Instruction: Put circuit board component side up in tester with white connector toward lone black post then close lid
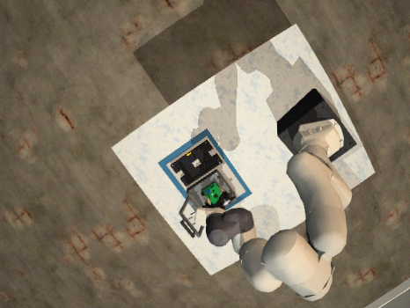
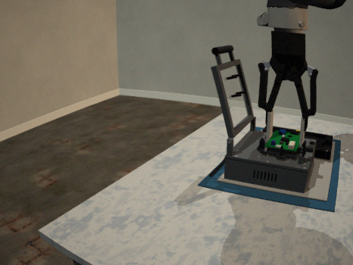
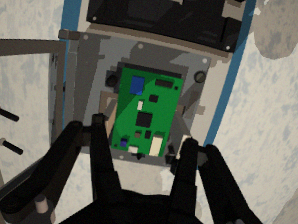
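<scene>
The green circuit board is 2 cm below my hand. The rest, counted from my hand: tester nest (1 cm ahead, 1 cm to the left, 3 cm below); tester lid (13 cm ahead, 2 cm to the left, 8 cm above).
</scene>
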